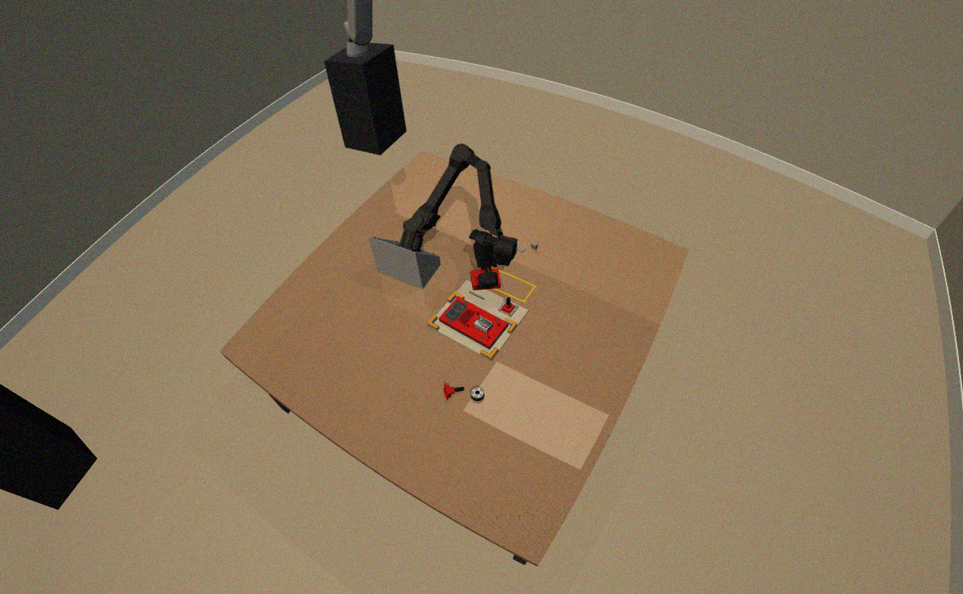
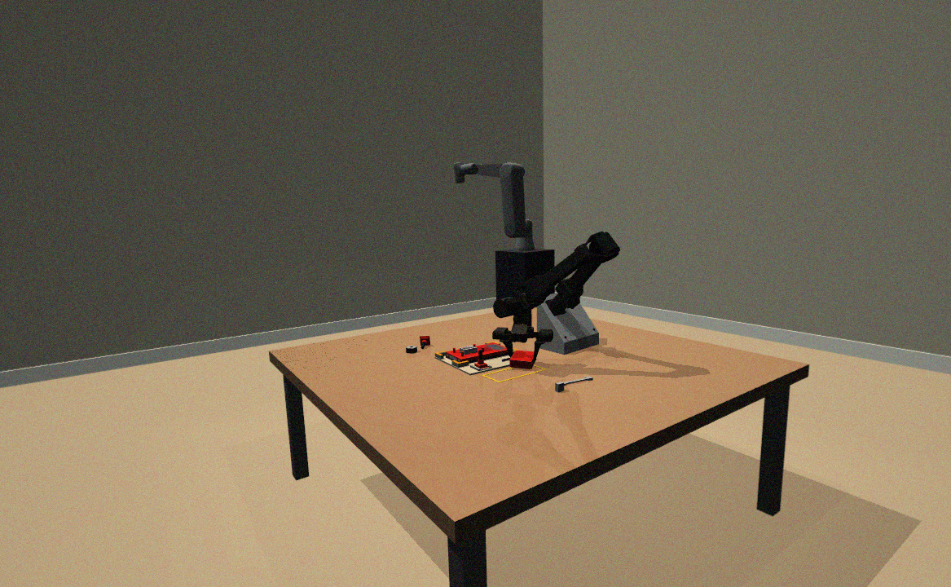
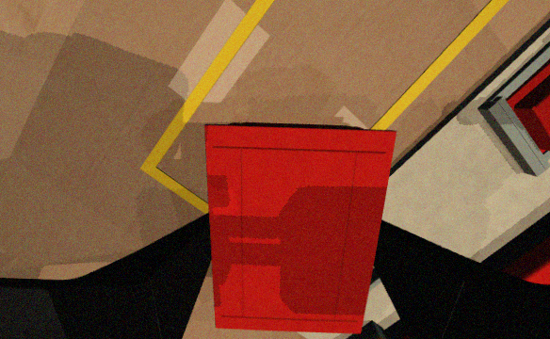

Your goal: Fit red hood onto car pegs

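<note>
Right now the pale jig plate is 160 mm to the right of my gripper tip, 50 mm ahead of it and 10 mm below it. The rest, counted from my gripper tip: red hood 10 mm above; round part 400 mm to the right, 170 mm ahead, 10 mm below.
</note>
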